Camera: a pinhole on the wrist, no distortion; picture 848 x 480 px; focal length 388.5 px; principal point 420.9 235.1 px. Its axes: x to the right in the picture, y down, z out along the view. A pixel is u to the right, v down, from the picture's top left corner.
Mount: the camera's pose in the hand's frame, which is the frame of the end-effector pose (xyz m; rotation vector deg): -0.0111 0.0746 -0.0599 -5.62 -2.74 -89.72
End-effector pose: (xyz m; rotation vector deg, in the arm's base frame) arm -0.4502 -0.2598 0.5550 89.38 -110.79 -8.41
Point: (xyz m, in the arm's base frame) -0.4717 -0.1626 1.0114
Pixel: behind the camera
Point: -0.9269 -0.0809 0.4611
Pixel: 97 66
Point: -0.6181 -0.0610 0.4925
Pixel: outside the picture
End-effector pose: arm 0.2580 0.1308 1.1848 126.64 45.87 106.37
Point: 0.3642 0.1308 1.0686
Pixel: 665 43
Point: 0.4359 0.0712 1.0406
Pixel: 511 17
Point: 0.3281 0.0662 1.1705
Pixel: 474 134
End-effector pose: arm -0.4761 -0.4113 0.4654 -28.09 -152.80 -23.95
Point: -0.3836 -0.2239 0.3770
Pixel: 220 106
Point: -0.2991 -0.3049 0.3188
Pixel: outside the picture
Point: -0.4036 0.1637 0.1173
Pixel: 192 195
